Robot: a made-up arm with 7 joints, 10 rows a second.
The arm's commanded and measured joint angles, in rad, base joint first. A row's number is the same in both.
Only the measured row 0 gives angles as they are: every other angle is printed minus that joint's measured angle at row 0.
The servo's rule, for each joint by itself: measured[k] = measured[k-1] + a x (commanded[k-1-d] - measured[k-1]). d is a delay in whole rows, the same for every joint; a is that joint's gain. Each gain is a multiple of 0.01, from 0.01 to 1. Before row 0 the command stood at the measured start. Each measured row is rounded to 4 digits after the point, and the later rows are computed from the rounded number. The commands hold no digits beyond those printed.
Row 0, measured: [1.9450 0.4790 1.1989 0.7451 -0.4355 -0.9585 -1.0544]
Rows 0 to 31, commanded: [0.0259 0.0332 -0.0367 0.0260 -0.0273 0.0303 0.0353]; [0.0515 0.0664 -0.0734 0.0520 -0.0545 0.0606 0.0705]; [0.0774 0.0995 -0.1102 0.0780 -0.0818 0.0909 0.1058]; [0.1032 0.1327 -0.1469 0.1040 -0.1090 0.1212 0.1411]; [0.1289 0.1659 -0.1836 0.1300 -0.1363 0.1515 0.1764]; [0.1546 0.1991 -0.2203 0.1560 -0.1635 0.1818 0.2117]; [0.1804 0.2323 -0.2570 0.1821 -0.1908 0.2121 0.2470]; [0.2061 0.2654 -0.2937 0.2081 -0.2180 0.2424 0.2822]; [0.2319 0.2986 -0.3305 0.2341 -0.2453 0.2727 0.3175]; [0.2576 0.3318 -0.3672 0.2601 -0.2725 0.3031 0.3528]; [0.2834 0.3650 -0.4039 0.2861 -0.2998 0.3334 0.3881]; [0.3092 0.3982 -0.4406 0.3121 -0.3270 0.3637 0.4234]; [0.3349 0.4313 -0.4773 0.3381 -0.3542 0.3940 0.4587]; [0.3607 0.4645 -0.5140 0.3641 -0.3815 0.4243 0.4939]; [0.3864 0.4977 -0.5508 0.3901 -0.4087 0.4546 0.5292]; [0.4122 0.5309 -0.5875 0.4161 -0.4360 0.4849 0.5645]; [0.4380 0.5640 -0.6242 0.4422 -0.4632 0.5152 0.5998]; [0.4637 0.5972 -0.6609 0.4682 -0.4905 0.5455 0.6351]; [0.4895 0.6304 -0.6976 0.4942 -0.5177 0.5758 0.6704]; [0.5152 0.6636 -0.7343 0.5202 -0.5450 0.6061 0.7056]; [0.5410 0.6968 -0.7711 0.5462 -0.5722 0.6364 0.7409]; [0.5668 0.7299 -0.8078 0.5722 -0.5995 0.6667 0.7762]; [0.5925 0.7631 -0.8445 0.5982 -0.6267 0.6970 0.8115]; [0.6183 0.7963 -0.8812 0.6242 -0.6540 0.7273 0.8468]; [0.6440 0.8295 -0.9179 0.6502 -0.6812 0.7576 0.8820]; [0.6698 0.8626 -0.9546 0.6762 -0.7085 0.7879 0.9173]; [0.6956 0.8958 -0.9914 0.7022 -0.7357 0.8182 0.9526]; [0.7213 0.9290 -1.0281 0.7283 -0.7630 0.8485 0.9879]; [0.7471 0.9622 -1.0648 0.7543 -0.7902 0.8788 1.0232]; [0.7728 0.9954 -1.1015 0.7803 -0.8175 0.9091 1.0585]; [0.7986 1.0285 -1.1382 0.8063 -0.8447 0.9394 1.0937]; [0.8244 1.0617 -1.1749 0.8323 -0.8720 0.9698 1.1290]
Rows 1 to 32, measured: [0.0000 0.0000 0.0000 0.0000 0.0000 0.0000 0.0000]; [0.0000 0.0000 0.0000 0.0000 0.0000 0.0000 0.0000]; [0.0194 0.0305 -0.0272 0.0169 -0.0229 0.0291 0.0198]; [0.0435 0.0635 -0.0614 0.0397 -0.0494 0.0593 0.0482]; [0.0689 0.0966 -0.0975 0.0646 -0.0766 0.0896 0.0805]; [0.0946 0.1298 -0.1341 0.0902 -0.1038 0.1199 0.1144]; [0.1203 0.1630 -0.1707 0.1161 -0.1311 0.1502 0.1491]; [0.1460 0.1962 -0.2074 0.1420 -0.1583 0.1805 0.1842]; [0.1718 0.2294 -0.2441 0.1681 -0.1856 0.2108 0.2194]; [0.1975 0.2625 -0.2808 0.1941 -0.2128 0.2411 0.2546]; [0.2233 0.2957 -0.3176 0.2201 -0.2401 0.2714 0.2898]; [0.2490 0.3289 -0.3543 0.2461 -0.2673 0.3018 0.3251]; [0.2748 0.3621 -0.3910 0.2721 -0.2946 0.3321 0.3604]; [0.3006 0.3953 -0.4277 0.2981 -0.3218 0.3624 0.3957]; [0.3263 0.4284 -0.4644 0.3241 -0.3490 0.3927 0.4310]; [0.3521 0.4616 -0.5011 0.3501 -0.3763 0.4230 0.4662]; [0.3778 0.4948 -0.5379 0.3761 -0.4035 0.4533 0.5015]; [0.4036 0.5280 -0.5746 0.4021 -0.4308 0.4836 0.5368]; [0.4294 0.5611 -0.6113 0.4282 -0.4580 0.5139 0.5721]; [0.4551 0.5943 -0.6480 0.4542 -0.4853 0.5442 0.6074]; [0.4809 0.6275 -0.6847 0.4802 -0.5125 0.5745 0.6427]; [0.5066 0.6607 -0.7214 0.5062 -0.5398 0.6048 0.6779]; [0.5324 0.6939 -0.7582 0.5322 -0.5670 0.6351 0.7132]; [0.5582 0.7270 -0.7949 0.5582 -0.5943 0.6654 0.7485]; [0.5839 0.7602 -0.8316 0.5842 -0.6215 0.6957 0.7838]; [0.6097 0.7934 -0.8683 0.6102 -0.6488 0.7260 0.8191]; [0.6354 0.8266 -0.9050 0.6362 -0.6760 0.7563 0.8543]; [0.6612 0.8597 -0.9417 0.6622 -0.7033 0.7866 0.8896]; [0.6870 0.8929 -0.9785 0.6882 -0.7305 0.8169 0.9249]; [0.7127 0.9261 -1.0152 0.7143 -0.7578 0.8472 0.9602]; [0.7385 0.9593 -1.0519 0.7403 -0.7850 0.8775 0.9955]; [0.7642 0.9925 -1.0886 0.7663 -0.8123 0.9078 1.0308]
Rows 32 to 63, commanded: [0.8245 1.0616 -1.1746 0.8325 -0.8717 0.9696 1.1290]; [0.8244 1.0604 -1.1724 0.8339 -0.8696 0.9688 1.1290]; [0.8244 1.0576 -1.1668 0.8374 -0.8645 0.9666 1.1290]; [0.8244 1.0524 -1.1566 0.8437 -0.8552 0.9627 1.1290]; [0.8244 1.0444 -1.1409 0.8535 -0.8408 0.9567 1.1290]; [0.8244 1.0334 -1.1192 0.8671 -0.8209 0.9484 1.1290]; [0.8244 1.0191 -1.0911 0.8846 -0.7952 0.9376 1.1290]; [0.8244 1.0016 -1.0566 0.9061 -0.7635 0.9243 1.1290]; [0.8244 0.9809 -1.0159 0.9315 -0.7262 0.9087 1.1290]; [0.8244 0.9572 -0.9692 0.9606 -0.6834 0.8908 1.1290]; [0.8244 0.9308 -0.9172 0.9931 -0.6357 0.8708 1.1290]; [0.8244 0.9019 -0.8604 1.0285 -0.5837 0.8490 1.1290]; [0.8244 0.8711 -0.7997 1.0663 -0.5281 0.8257 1.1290]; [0.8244 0.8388 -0.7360 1.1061 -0.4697 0.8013 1.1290]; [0.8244 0.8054 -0.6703 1.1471 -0.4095 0.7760 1.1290]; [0.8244 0.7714 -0.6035 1.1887 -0.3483 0.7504 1.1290]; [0.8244 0.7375 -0.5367 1.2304 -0.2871 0.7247 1.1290]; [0.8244 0.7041 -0.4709 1.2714 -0.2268 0.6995 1.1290]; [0.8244 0.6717 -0.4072 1.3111 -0.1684 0.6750 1.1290]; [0.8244 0.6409 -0.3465 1.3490 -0.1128 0.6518 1.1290]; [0.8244 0.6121 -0.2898 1.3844 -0.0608 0.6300 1.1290]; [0.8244 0.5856 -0.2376 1.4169 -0.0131 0.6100 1.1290]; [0.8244 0.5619 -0.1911 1.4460 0.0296 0.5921 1.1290]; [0.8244 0.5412 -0.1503 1.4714 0.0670 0.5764 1.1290]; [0.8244 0.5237 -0.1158 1.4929 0.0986 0.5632 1.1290]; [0.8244 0.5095 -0.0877 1.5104 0.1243 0.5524 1.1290]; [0.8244 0.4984 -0.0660 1.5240 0.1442 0.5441 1.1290]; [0.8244 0.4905 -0.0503 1.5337 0.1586 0.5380 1.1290]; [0.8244 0.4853 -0.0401 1.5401 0.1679 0.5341 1.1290]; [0.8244 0.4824 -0.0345 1.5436 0.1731 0.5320 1.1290]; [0.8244 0.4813 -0.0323 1.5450 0.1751 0.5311 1.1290]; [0.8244 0.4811 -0.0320 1.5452 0.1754 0.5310 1.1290]
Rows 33 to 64, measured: [0.7900 1.0256 -1.1253 0.7923 -0.8395 0.9381 1.0660]; [0.8158 1.0588 -1.1620 0.8183 -0.8668 0.9685 1.1013]; [0.8223 1.0614 -1.1713 0.8275 -0.8709 0.9696 1.1168]; [0.8239 1.0605 -1.1721 0.8317 -0.8698 0.9688 1.1236]; [0.8243 1.0578 -1.1682 0.8354 -0.8653 0.9667 1.1266]; [0.8244 1.0528 -1.1596 0.8408 -0.8568 0.9629 1.1279]; [0.8244 1.0451 -1.1458 0.8491 -0.8434 0.9569 1.1285]; [0.8244 1.0343 -1.1261 0.8608 -0.8245 0.9487 1.1288]; [0.8244 1.0203 -1.1002 0.8763 -0.7999 0.9380 1.1289]; [0.8244 1.0031 -1.0679 0.8957 -0.7693 0.9248 1.1290]; [0.8244 0.9827 -1.0294 0.9190 -0.7331 0.9093 1.1290]; [0.8244 0.9592 -0.9849 0.9460 -0.6914 0.8915 1.1290]; [0.8244 0.9331 -0.9348 0.9766 -0.6446 0.8716 1.1290]; [0.8244 0.9044 -0.8797 1.0103 -0.5934 0.8499 1.1290]; [0.8244 0.8738 -0.8205 1.0467 -0.5385 0.8267 1.1290]; [0.8244 0.8416 -0.7580 1.0853 -0.4807 0.8023 1.1290]; [0.8244 0.8083 -0.6931 1.1255 -0.4209 0.7771 1.1290]; [0.8244 0.7744 -0.6268 1.1666 -0.3599 0.7515 1.1290]; [0.8244 0.7405 -0.5601 1.2081 -0.2987 0.7258 1.1290]; [0.8244 0.7070 -0.4941 1.2492 -0.2383 0.7006 1.1290]; [0.8244 0.6745 -0.4298 1.2894 -0.1796 0.6760 1.1290]; [0.8244 0.6436 -0.3682 1.3281 -0.1235 0.6528 1.1290]; [0.8244 0.6146 -0.3102 1.3647 -0.0708 0.6309 1.1290]; [0.8244 0.5879 -0.2565 1.3986 -0.0223 0.6108 1.1290]; [0.8244 0.5640 -0.2081 1.4294 0.0213 0.5928 1.1290]; [0.8244 0.5430 -0.1653 1.4567 0.0597 0.5771 1.1290]; [0.8244 0.5252 -0.1287 1.4802 0.0924 0.5638 1.1290]; [0.8244 0.5108 -0.0984 1.4998 0.1192 0.5529 1.1290]; [0.8244 0.4994 -0.0744 1.5155 0.1402 0.5445 1.1290]; [0.8244 0.4912 -0.0566 1.5273 0.1557 0.5383 1.1290]; [0.8244 0.4858 -0.0444 1.5356 0.1659 0.5343 1.1290]; [0.8244 0.4827 -0.0371 1.5408 0.1719 0.5321 1.1290]
